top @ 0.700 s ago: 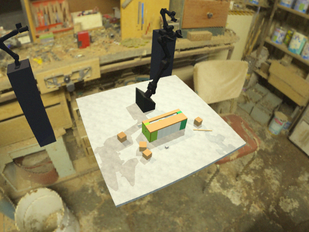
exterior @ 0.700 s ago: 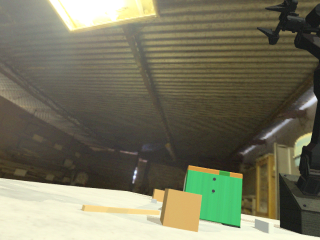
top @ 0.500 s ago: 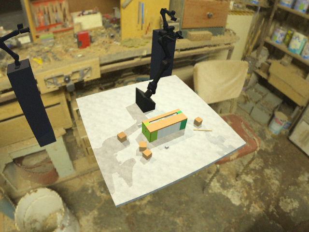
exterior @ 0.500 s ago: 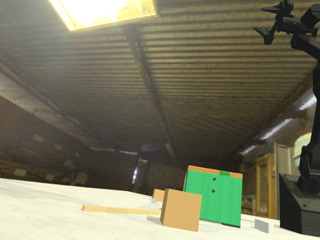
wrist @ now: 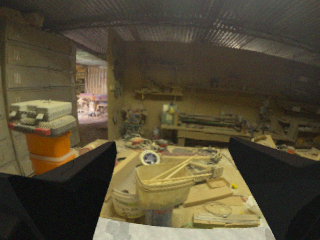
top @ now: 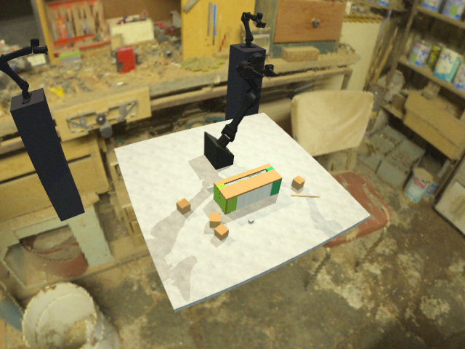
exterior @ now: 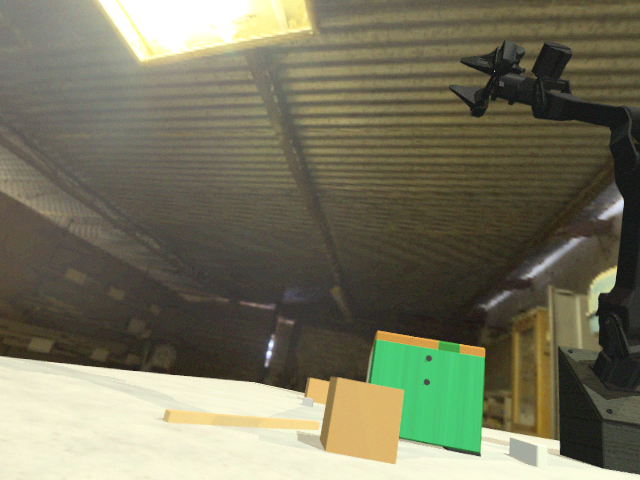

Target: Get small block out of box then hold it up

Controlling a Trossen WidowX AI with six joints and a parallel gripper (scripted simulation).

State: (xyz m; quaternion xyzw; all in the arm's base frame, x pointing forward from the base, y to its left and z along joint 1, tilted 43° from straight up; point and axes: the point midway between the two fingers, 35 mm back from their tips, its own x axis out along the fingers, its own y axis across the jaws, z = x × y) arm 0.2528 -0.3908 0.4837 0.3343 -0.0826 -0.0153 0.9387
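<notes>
Right now the box is 1 cm behind my gripper tip, 7 cm to the right of it and 69 cm below it. The rest, counted from my gripper tip: yellow block 1 cm ahead, 9 cm to the right, 66 cm below; then grey metal piece 21 cm ahead, 17 cm to the right, 74 cm below; then thin wooden stick 22 cm ahead, 25 cm to the left, 74 cm below.
</notes>
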